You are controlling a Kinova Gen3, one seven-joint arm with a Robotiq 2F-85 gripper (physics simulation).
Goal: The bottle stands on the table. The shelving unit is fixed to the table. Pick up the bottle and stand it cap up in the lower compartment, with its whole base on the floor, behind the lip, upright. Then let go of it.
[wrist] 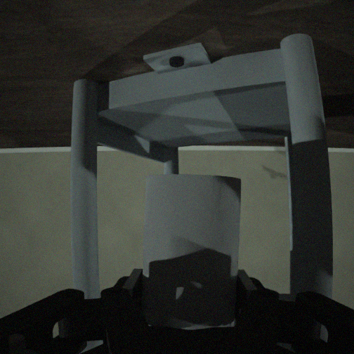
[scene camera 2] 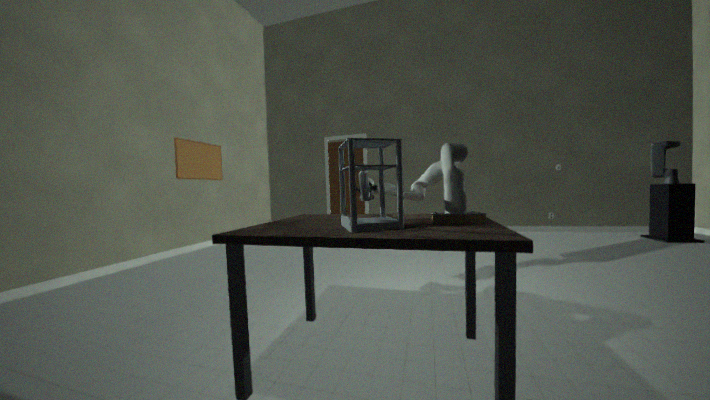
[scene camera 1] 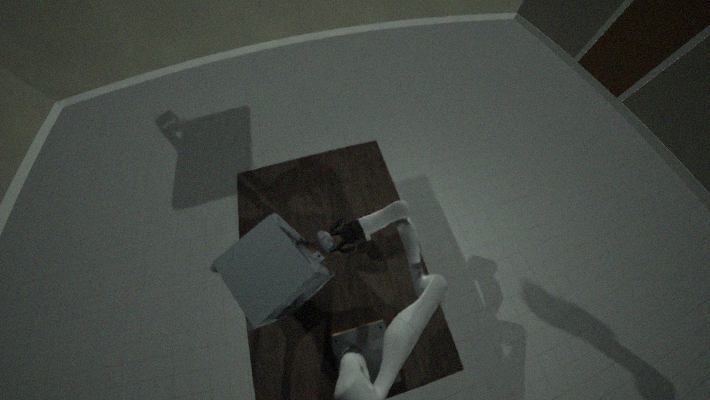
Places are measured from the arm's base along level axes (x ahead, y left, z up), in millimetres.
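Pixels of known places: gripper, between the fingertips: (scene camera 2: pixel 364 189); arm's base, origin of its link: (scene camera 2: pixel 455 213) (scene camera 1: pixel 352 360).
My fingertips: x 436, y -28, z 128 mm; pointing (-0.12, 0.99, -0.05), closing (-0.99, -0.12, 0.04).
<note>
For each thing: its middle in the pictures, then the offset to it from my fingertips. "spot": a spot on its surface instead. Level surfaces: height alone.
- pale grey bottle, middle of its body: (scene camera 1: pixel 326 241) (scene camera 2: pixel 363 182) 4 mm ahead, 14 mm right, 33 mm up
- table, height of its surface: 171 mm down
- grey shelving unit, middle of its body: (scene camera 1: pixel 284 271) (scene camera 2: pixel 368 185) 54 mm back, 165 mm left, 16 mm up
- unit's middle shelf, a spot on its surface: (scene camera 2: pixel 372 166) spot: 88 mm back, 255 mm left, 91 mm up
The pale grey bottle (scene camera 1: pixel 325 240) (scene camera 2: pixel 363 182) (wrist: pixel 192 215) is held above the table (scene camera 1: pixel 330 175) (scene camera 2: pixel 280 233) (wrist: pixel 45 45), roughly upright, its base end toward the table. My gripper (scene camera 1: pixel 337 239) (scene camera 2: pixel 370 189) (wrist: pixel 188 285) is shut on its body. The cap is hidden in the wrist view and too small to tell elsewhere. The grey shelving unit (scene camera 1: pixel 270 270) (scene camera 2: pixel 399 185) (wrist: pixel 84 200) stands beside the bottle. In the wrist view, the bottle appears between two front posts, outside the open side. The lower compartment's front lip (wrist: pixel 195 80) and floor (wrist: pixel 175 119) show beyond the bottle's base.
The unit's middle shelf (scene camera 2: pixel 372 166) is above the bottle's level in scene camera 2. A mounting tab (wrist: pixel 155 61) with a dark screw projects in front of the lip. The arm's base plate (scene camera 1: pixel 367 332) (scene camera 2: pixel 477 218) lies on the table. Another robot stands on a black pedestal (scene camera 2: pixel 672 212).
</note>
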